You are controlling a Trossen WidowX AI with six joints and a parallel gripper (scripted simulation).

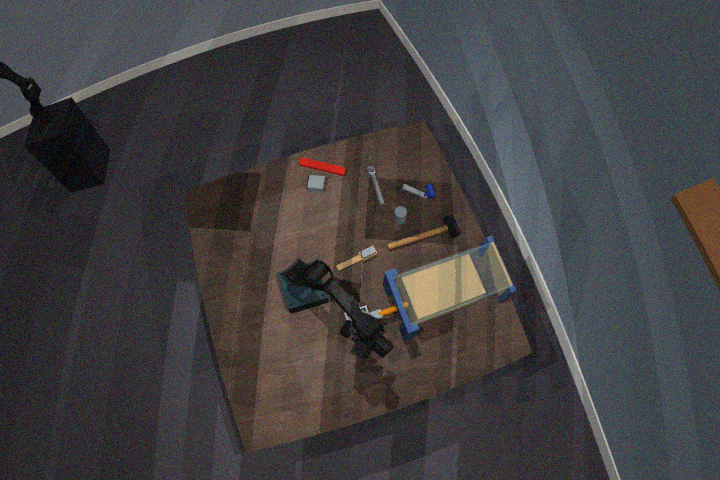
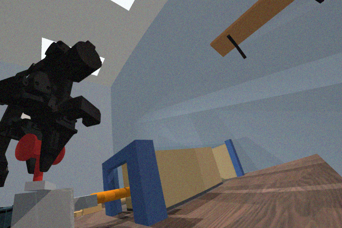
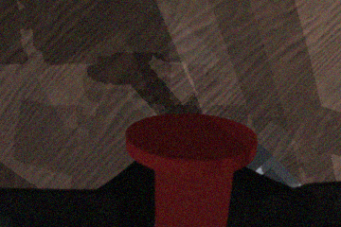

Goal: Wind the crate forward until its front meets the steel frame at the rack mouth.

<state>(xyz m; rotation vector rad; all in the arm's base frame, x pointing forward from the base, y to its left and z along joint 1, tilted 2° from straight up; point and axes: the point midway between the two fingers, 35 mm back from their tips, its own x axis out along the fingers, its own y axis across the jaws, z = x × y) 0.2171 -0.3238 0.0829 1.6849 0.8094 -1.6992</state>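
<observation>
Now: gripper tip 4 cm to the right of the red-knobbed winch handle and 1 cm above it. Also, from my gripper tip: blue steel frame: 15 cm ahead, 13 cm to the left, 1 cm below; then red knob: 2 cm above; then grey winch: 9 cm to the left, 8 cm below, 2 cm behind.
</observation>
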